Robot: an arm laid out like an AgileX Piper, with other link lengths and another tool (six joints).
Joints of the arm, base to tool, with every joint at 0 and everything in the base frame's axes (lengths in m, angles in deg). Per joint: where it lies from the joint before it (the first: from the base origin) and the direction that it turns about. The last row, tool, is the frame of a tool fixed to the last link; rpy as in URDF.
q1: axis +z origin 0 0 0.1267
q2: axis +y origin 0 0 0
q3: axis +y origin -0.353 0 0.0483
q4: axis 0.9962 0 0.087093 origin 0.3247 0 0.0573
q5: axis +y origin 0 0 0
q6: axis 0.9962 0 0.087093 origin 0.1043 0 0.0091
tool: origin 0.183 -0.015 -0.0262 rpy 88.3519 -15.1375 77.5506
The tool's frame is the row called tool.
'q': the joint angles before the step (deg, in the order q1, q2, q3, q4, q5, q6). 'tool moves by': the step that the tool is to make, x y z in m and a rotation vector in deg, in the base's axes. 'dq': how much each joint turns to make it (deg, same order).
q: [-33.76, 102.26, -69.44, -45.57, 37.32, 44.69]
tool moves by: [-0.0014, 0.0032, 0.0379, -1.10, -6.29, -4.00]
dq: [-0.09, -4.43, -0.01, 0.54, 0.73, 4.40]
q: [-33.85, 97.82, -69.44, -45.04, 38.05, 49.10]
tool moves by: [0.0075, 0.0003, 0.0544, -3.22, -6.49, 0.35]
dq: [0.00, -5.17, -0.68, 0.13, -1.41, 0.79]
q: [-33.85, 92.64, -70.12, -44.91, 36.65, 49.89]
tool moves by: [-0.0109, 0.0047, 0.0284, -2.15, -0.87, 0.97]
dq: [0.00, -3.92, 0.94, 0.02, 0.34, -1.92]
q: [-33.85, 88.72, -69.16, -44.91, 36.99, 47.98]
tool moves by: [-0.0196, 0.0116, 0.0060, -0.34, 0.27, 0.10]
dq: [0.00, -3.77, 3.20, 0.11, 0.43, -0.70]
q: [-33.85, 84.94, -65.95, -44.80, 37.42, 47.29]
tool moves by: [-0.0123, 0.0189, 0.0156, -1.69, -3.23, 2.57]
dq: [0.00, -6.41, 5.32, -0.14, -3.62, -0.10]
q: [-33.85, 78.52, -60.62, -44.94, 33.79, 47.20]
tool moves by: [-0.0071, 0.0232, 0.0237, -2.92, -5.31, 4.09]
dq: [0.01, -7.75, 5.80, -0.34, -5.79, 0.01]
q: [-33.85, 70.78, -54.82, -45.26, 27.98, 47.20]
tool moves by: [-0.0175, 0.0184, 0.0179, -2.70, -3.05, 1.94]
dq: [-0.01, -6.85, 4.59, -0.86, -2.55, -0.01]
